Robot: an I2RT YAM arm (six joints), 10 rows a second.
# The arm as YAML. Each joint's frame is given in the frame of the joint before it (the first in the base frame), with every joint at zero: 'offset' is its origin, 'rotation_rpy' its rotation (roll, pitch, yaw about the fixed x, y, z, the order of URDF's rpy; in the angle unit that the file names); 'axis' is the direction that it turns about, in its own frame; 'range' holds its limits. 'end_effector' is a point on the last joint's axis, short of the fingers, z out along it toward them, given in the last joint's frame.
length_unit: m
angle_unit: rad
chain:
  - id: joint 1
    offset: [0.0, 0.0, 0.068]
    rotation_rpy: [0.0, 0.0, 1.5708]
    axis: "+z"
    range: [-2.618, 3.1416]
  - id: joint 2
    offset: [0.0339, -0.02, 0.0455]
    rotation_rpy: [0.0, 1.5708, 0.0]
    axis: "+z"
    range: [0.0, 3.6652]
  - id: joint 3
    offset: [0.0, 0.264, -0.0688]
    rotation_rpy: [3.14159, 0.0, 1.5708]
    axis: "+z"
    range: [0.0, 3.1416]
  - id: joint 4
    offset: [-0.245, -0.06, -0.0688]
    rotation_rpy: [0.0, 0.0, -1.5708]
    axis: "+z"
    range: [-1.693, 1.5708]
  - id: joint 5
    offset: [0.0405, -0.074, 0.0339]
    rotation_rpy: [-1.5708, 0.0, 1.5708]
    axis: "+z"
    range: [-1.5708, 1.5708]
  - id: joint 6
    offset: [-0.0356, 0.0, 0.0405]
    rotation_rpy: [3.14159, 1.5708, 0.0]
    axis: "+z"
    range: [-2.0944, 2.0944]
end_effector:
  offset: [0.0, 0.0, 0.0]
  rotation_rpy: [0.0, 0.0, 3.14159]
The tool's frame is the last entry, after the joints.
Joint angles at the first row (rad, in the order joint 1, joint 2, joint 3, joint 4, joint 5, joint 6):
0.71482 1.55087 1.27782 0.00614 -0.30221 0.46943
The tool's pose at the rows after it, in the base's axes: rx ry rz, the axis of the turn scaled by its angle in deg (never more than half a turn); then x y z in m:
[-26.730 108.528 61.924 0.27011 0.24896 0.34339]
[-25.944 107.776 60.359 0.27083 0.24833 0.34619]
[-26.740 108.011 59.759 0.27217 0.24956 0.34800]
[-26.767 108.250 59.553 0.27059 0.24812 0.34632]
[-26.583 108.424 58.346 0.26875 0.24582 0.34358]
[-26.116 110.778 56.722 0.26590 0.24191 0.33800]
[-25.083 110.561 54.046 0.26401 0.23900 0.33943]
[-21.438 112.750 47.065 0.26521 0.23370 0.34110]
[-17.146 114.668 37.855 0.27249 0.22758 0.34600]
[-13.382 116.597 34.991 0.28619 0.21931 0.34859]
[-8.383 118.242 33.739 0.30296 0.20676 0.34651]
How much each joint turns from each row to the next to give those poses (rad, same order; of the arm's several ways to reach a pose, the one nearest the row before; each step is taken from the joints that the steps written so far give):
0.00157 -0.01684 -0.01373 0.01678 0.00607 -0.00463
-0.00002 -0.00161 0.00596 0.00166 0.02759 -0.00916
0.00000 0.00768 0.01841 -0.01996 -0.00140 -0.01381
0.00001 -0.00764 -0.01212 -0.00003 0.00150 -0.00158
-0.00001 -0.01072 -0.01841 0.00155 0.01524 -0.00919
-0.00152 -0.01381 -0.01846 -0.03527 0.01539 -0.00306
0.00150 -0.01381 -0.00612 -0.00919 0.04286 -0.01373
-0.00301 -0.00613 0.01984 -0.07021 0.10567 -0.01379
-0.01371 0.01372 0.05208 -0.08738 0.12724 -0.02307
-0.03988 0.02758 0.04914 -0.05397 0.02185 0.01521
-0.05524 0.02764 0.02766 -0.02302 -0.00149 0.03365

